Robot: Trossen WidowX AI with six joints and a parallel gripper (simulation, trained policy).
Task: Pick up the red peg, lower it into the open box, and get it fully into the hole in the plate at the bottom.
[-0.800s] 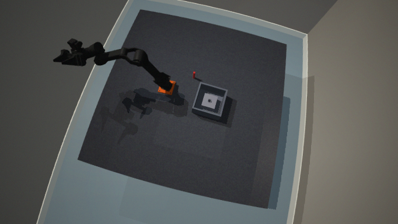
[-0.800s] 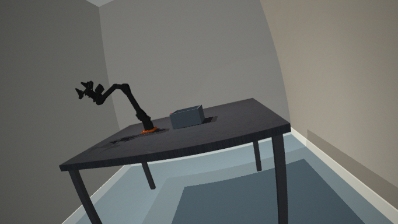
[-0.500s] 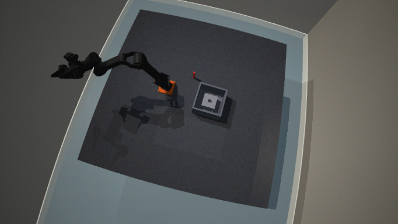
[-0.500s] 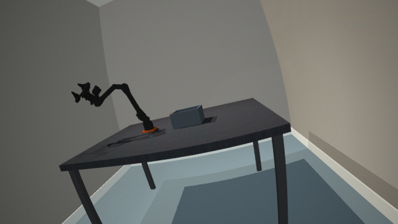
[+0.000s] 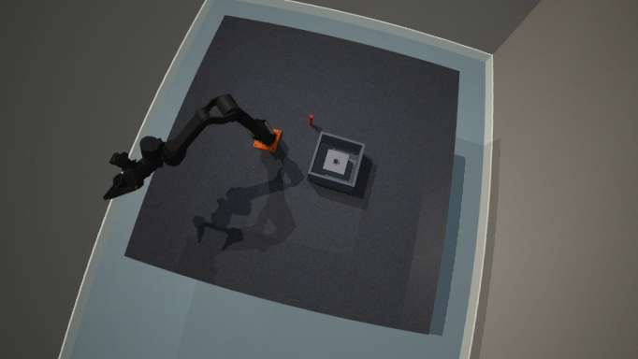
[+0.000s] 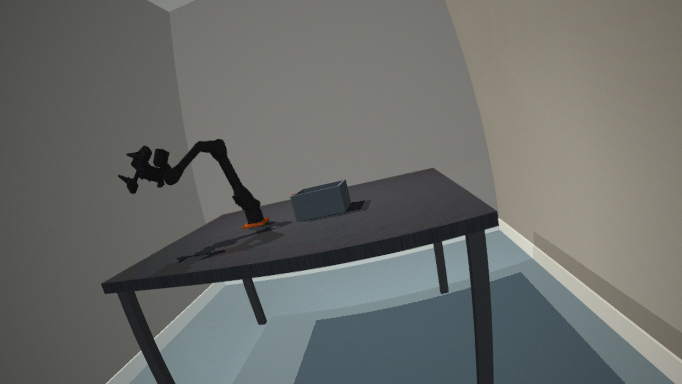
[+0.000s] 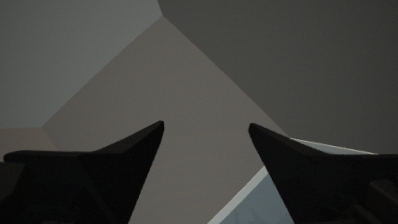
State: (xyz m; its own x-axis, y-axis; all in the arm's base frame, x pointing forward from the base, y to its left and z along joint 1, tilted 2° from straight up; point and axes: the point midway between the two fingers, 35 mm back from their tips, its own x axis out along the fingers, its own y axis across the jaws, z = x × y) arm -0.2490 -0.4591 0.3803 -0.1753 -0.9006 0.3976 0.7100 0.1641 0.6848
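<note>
The red peg is 420 mm ahead of my gripper tip, 630 mm to the left of it and 350 mm below it. Also, from my gripper tip: grey box: 590 mm ahead, 490 mm to the left, 360 mm below; then plate: 590 mm ahead, 490 mm to the left, 340 mm below.
</note>
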